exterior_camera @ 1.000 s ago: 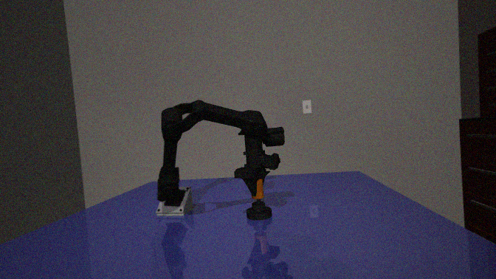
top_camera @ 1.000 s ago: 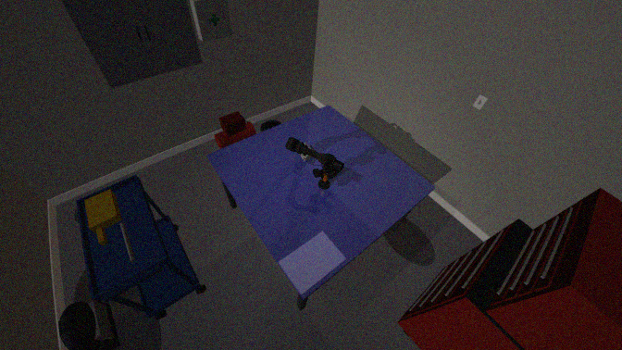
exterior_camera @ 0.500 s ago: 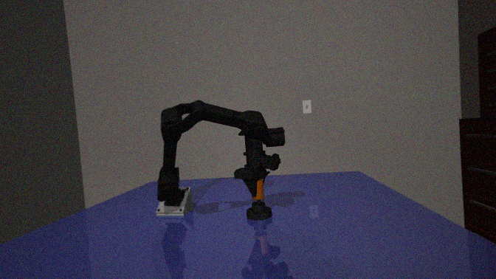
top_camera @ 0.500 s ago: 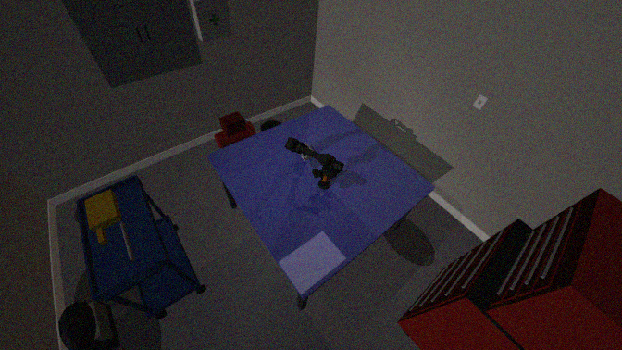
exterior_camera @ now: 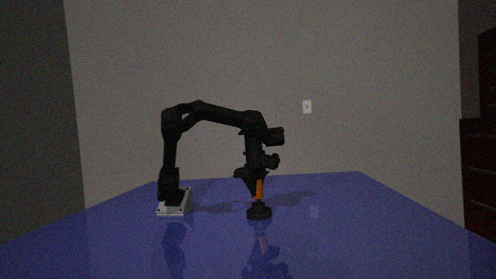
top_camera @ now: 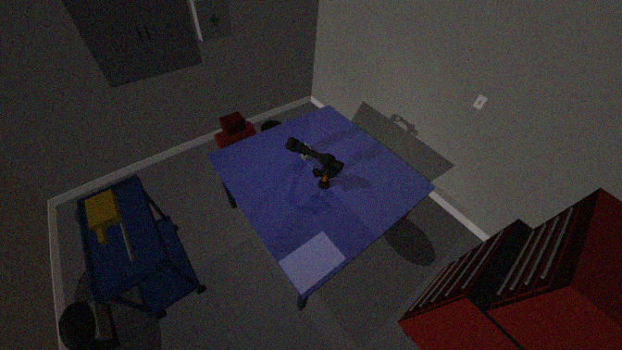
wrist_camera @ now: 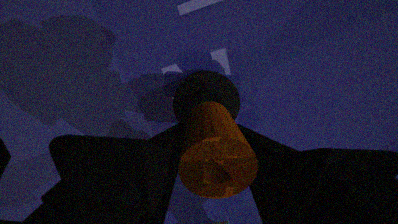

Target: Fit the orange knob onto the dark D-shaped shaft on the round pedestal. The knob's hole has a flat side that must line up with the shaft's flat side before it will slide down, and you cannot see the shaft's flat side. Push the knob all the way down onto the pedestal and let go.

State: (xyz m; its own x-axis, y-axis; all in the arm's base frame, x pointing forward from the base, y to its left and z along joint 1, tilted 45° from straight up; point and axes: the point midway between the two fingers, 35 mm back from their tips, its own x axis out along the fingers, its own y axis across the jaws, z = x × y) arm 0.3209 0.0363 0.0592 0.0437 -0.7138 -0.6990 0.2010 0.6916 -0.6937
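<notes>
Now: the orange knob 2 cm above my gripper tip. Also, from my gripper tip: dark round pedestal 4 cm below.
</notes>
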